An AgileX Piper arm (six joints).
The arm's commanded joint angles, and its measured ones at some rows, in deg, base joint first. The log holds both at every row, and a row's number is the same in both.
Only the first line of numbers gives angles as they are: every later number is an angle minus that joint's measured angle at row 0.
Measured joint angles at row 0:
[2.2 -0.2 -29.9 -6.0 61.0 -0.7]
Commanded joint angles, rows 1 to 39:
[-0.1 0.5 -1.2 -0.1 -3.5 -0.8]
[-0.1 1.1 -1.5 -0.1 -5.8 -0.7]
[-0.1 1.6 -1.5 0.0 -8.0 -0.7]
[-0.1 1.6 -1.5 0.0 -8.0 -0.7]
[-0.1 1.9 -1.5 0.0 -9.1 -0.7]
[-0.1 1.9 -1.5 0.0 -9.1 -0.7]
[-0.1 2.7 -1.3 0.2 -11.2 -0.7]
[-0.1 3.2 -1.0 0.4 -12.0 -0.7]
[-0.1 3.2 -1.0 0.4 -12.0 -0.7]
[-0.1 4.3 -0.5 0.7 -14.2 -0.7]
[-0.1 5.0 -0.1 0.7 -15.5 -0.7]
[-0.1 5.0 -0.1 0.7 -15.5 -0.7]
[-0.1 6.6 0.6 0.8 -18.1 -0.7]
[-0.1 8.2 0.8 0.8 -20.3 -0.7]
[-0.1 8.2 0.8 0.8 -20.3 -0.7]
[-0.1 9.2 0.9 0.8 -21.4 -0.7]
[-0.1 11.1 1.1 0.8 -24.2 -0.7]
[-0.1 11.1 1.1 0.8 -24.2 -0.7]
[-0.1 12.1 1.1 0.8 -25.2 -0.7]
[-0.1 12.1 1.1 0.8 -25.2 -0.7]
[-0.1 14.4 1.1 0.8 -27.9 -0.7]
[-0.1 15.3 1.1 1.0 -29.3 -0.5]
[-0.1 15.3 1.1 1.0 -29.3 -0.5]
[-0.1 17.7 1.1 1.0 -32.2 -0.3]
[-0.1 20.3 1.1 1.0 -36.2 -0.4]
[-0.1 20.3 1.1 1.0 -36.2 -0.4]
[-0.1 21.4 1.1 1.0 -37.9 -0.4]
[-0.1 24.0 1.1 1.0 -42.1 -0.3]
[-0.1 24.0 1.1 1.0 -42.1 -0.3]
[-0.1 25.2 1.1 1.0 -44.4 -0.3]
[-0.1 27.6 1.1 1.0 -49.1 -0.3]
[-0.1 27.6 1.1 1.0 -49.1 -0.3]
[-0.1 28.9 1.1 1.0 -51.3 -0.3]
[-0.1 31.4 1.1 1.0 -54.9 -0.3]
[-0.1 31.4 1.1 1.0 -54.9 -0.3]
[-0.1 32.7 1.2 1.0 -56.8 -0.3]
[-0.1 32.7 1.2 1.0 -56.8 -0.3]
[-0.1 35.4 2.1 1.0 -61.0 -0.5]
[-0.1 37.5 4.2 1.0 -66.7 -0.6]
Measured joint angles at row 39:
[0.0 35.1 2.1 1.0 -59.6 -0.4]
